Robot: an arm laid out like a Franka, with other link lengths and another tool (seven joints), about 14 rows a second.
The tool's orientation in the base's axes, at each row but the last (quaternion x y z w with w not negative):
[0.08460, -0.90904, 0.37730, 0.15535]
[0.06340, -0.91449, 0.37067, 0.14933]
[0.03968, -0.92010, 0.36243, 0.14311]
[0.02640, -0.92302, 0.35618, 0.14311]
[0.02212, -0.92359, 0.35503, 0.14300]
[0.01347, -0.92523, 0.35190, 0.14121]
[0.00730, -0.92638, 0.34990, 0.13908]
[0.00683, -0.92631, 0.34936, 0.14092]
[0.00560, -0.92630, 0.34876, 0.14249]
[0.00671, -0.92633, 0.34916, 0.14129]
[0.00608, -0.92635, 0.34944, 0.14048]
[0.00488, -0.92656, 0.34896, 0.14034]
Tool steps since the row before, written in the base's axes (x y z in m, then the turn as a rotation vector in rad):
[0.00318, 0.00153, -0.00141, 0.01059, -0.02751, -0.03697]
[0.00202, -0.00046, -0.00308, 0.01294, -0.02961, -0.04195]
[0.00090, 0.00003, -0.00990, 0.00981, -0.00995, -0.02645]
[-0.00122, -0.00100, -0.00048, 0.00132, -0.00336, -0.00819]
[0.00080, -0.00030, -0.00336, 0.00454, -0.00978, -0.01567]
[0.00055, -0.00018, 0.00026, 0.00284, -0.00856, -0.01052]
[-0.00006, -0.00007, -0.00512, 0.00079, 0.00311, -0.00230]
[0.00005, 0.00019, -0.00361, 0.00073, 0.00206, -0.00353]
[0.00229, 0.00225, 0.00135, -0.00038, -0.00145, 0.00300]
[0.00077, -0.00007, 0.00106, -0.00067, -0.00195, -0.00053]
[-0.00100, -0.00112, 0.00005, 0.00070, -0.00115, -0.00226]
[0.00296, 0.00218, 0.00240, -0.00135, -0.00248, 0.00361]
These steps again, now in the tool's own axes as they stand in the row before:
[-0.00353, 0.00114, -0.00084, -0.02172, 0.00223, 0.04194]
[-0.00290, 0.00124, 0.00196, -0.02553, 0.00348, 0.04626]
[-0.00375, 0.00635, 0.00666, -0.01741, 0.00830, 0.02287]
[0.00098, -0.00025, 0.00130, -0.00376, 0.00262, 0.00769]
[-0.00173, 0.00184, 0.00238, -0.00933, 0.00223, 0.01643]
[-0.00047, -0.00037, -0.00021, -0.00621, 0.00002, 0.01239]
[-0.00129, 0.00326, 0.00373, -0.00110, 0.00375, -0.00057]
[-0.00099, 0.00247, 0.00245, -0.00146, 0.00375, 0.00100]
[-0.00163, 0.00058, -0.00302, 0.00104, -0.00299, -0.00111]
[-0.00046, -0.00082, -0.00091, 0.00033, -0.00106, 0.00182]
[0.00088, -0.00077, 0.00095, -0.00137, 0.00051, 0.00219]
[-0.00202, -0.00022, -0.00389, 0.00203, -0.00406, -0.00063]

